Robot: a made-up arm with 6 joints. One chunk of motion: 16 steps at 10 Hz.
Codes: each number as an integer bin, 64 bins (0 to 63) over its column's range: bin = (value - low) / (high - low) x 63, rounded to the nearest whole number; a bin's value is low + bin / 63 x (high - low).
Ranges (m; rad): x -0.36..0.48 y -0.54..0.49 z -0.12..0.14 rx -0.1..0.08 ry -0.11..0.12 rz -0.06..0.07
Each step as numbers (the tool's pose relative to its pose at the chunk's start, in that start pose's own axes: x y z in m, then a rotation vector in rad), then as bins.
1 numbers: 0.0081 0.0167 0.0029 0.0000 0.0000 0.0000
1 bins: 28 34 30 35 30 29
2 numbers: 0.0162 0.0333 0.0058 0.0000 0.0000 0.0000
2 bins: 28 35 30 35 30 29
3 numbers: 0.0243 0.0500 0.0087 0.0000 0.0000 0.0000
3 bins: 29 36 31 35 30 29
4 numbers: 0.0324 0.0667 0.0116 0.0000 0.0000 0.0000
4 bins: 29 37 32 35 30 29
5 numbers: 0.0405 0.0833 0.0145 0.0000 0.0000 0.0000
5 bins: 30 38 33 35 30 29
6 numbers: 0.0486 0.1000 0.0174 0.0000 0.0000 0.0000
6 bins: 31 39 33 35 30 29
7 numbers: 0.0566 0.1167 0.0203 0.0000 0.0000 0.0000
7 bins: 31 40 34 35 30 29
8 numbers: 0.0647 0.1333 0.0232 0.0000 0.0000 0.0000
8 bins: 32 41 35 35 30 29
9 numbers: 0.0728 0.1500 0.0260 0.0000 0.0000 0.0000
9 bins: 32 42 35 35 30 29
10 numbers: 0.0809 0.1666 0.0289 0.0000 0.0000 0.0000
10 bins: 33 43 36 35 30 29
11 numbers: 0.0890 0.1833 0.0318 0.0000 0.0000 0.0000
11 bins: 34 44 37 35 30 29
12 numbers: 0.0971 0.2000 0.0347 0.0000 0.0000 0.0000
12 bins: 34 45 37 35 30 29
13 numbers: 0.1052 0.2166 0.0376 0.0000 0.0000 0.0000
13 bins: 35 46 38 35 30 29
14 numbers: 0.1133 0.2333 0.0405 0.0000 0.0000 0.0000
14 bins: 35 47 39 35 30 29
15 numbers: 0.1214 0.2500 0.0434 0.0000 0.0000 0.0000
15 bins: 36 48 40 35 30 29
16 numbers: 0.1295 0.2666 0.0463 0.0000 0.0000 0.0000
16 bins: 37 49 40 35 30 29
